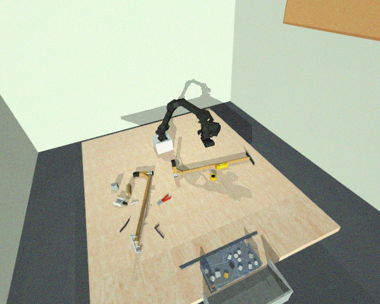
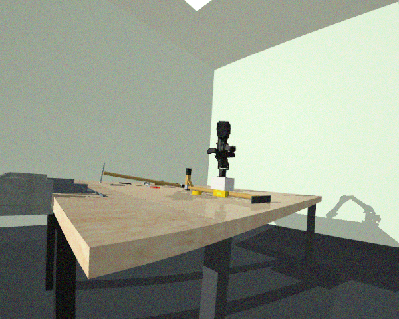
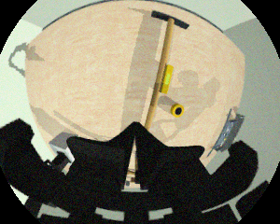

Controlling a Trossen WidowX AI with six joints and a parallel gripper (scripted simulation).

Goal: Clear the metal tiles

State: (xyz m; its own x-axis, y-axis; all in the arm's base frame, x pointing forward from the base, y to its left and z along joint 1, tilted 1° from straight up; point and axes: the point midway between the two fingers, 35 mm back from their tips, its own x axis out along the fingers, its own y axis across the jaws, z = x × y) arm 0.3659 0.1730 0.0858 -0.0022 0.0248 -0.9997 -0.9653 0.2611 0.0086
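The long scraper is 9 cm below my gripper tip, 6 cm ahead of it and 1 cm to the left of it. Round my gripper tip: yellow spirit level (13 cm below, 11 cm ahead, 6 cm to the left); then yellow tape roll (15 cm below, 15 cm ahead, 5 cm to the right); then long wooden-handled tool (58 cm to the right, 11 cm below, 7 cm ahead).
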